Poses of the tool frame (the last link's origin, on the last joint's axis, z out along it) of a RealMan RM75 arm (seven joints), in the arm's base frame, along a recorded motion.
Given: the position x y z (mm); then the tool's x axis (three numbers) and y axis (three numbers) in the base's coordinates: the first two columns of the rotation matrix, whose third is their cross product.
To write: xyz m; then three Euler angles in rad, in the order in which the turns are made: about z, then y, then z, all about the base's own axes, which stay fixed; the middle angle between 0 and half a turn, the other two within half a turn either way. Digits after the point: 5 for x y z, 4 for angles.
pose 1, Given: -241.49, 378.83, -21.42, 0.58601, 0.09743, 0.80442, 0.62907, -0.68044, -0.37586
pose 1, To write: -0.24149, 0.37883, -0.02142, -2.7045, 2.0488, 0.9579
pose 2, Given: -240.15, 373.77, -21.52, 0.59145, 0.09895, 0.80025, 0.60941, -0.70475, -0.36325
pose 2, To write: -0.24015, 0.37377, -0.02152, -2.7155, 2.0682, 0.9263
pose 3, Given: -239.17, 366.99, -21.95, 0.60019, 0.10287, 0.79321, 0.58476, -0.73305, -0.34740
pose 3, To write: -0.23917, 0.36699, -0.02195, -2.7288, 2.0945, 0.8890
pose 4, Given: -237.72, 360.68, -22.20, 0.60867, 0.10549, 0.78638, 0.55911, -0.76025, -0.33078
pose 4, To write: -0.23772, 0.36068, -0.02220, -2.7434, 2.1197, 0.8501
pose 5, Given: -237.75, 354.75, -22.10, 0.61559, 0.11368, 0.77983, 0.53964, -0.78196, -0.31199
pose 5, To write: -0.23775, 0.35475, -0.02210, -2.7610, 2.1445, 0.8179
